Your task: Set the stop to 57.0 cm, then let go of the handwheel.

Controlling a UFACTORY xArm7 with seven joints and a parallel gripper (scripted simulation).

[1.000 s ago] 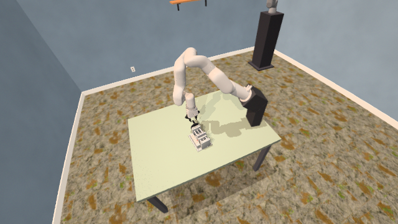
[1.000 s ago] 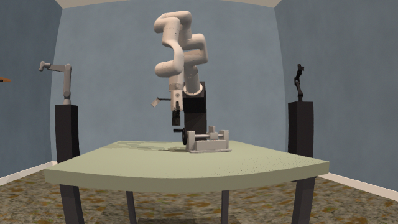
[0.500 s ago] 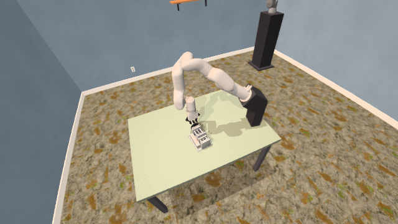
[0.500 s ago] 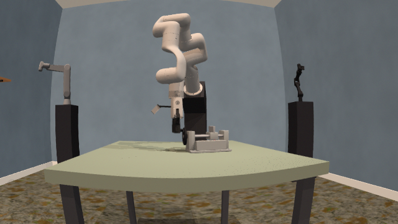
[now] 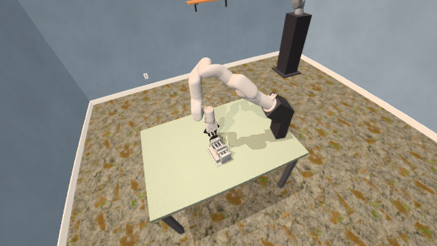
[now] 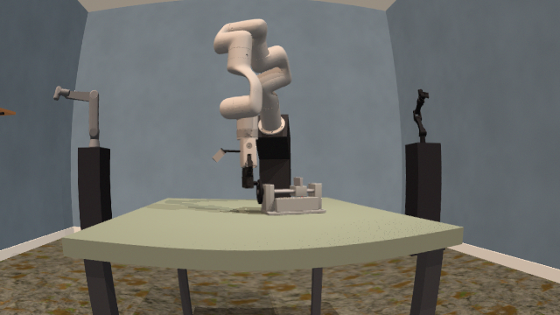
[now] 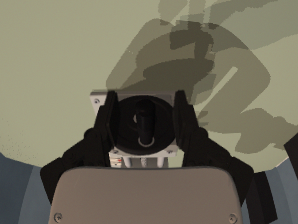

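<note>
Now: hand 20 mm to the right of the black handwheel and 10 mm above it. From my hand the other things lie so: grey stop block: 10 mm behind, 180 mm to the left, 20 mm below.
</note>
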